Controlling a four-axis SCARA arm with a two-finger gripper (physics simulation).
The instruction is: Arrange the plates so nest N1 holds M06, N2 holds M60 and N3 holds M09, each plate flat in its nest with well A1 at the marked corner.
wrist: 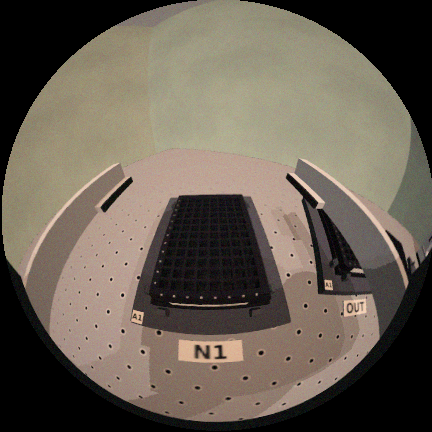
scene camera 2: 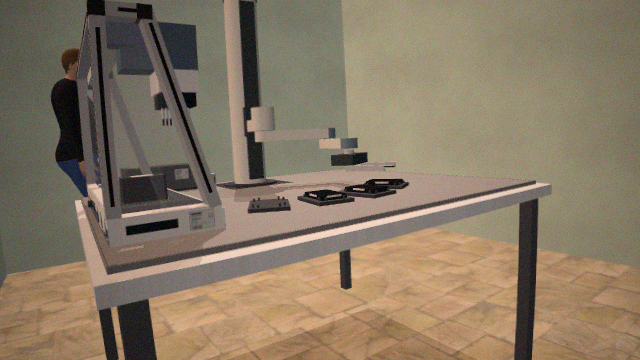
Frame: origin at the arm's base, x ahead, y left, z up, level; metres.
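Seen in the pictures: gripper, fingertip midpoint: [wrist: 206, 163] [scene camera 2: 390, 166]; arm's base, origin of the base link: [scene camera 2: 251, 186].
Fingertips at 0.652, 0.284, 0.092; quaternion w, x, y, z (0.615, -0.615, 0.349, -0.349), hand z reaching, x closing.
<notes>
Pixels of each thing's top centre, then the offset from my fingertips to it, as dx, dy, dz. "spot": a spot on its surface instead.
- Plate M06, middle of its top: [wrist: 208, 230] [scene camera 2: 384, 180] -0.020, -0.012, -0.053
- nest N1, middle of its top: [wrist: 208, 234] -0.021, -0.012, -0.058
- second black plate, middle of its top: [wrist: 351, 229] [scene camera 2: 366, 186] +0.065, -0.179, -0.053
- nest marked OUT, middle of its top: [wrist: 350, 231] [scene camera 2: 366, 187] +0.065, -0.179, -0.058
- third black plate, middle of its top: [scene camera 2: 324, 192] +0.060, -0.351, -0.053
- nest with upright pegs, middle of its top: [scene camera 2: 268, 199] +0.021, -0.529, -0.058
- framed machine, surface spot: [scene camera 2: 160, 227] spot: +0.198, -0.883, -0.054
Plate M06 [scene camera 2: 387, 183] [wrist: 210, 245], black with a grid of wells, sits flat in nest N1 [wrist: 215, 320]; its front label is too foreshortened to read now. The A1 mark is at the nest's near left corner in the wrist view. My gripper [scene camera 2: 378, 166] [wrist: 206, 163] is open and empty above this plate, its fingers apart from both long sides. A second black plate [scene camera 2: 370, 188] [wrist: 342, 245] sits in the nest marked OUT [wrist: 325, 272]. A third black plate [scene camera 2: 325, 194] sits in another nest. Their names are not readable.
A nest with upright pegs [scene camera 2: 270, 205] holds no plate. A framed machine [scene camera 2: 160, 227] stands at the table's left end. The arm's column [scene camera 2: 240, 95] rises behind the nests. A person [scene camera 2: 67, 120] stands behind the machine.
</notes>
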